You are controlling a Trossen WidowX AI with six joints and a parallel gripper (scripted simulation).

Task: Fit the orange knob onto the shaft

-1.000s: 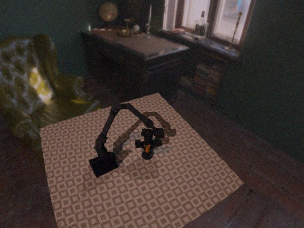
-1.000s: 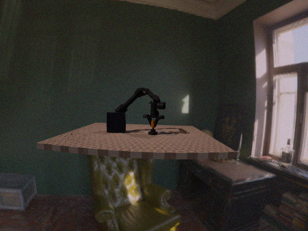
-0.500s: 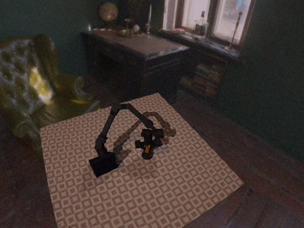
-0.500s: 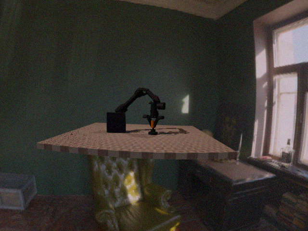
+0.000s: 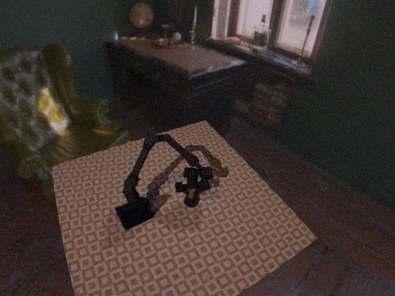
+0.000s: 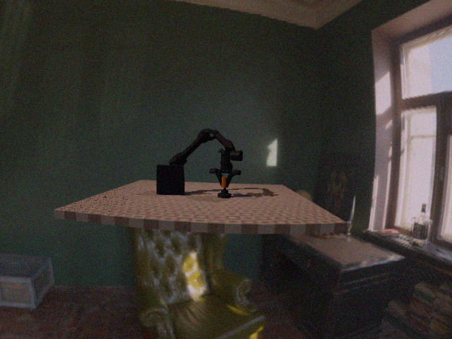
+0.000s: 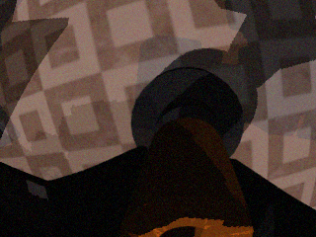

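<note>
The knob is 20 mm above my gripper tip. Round my gripper tip: pedestal: 40 mm below.
</note>
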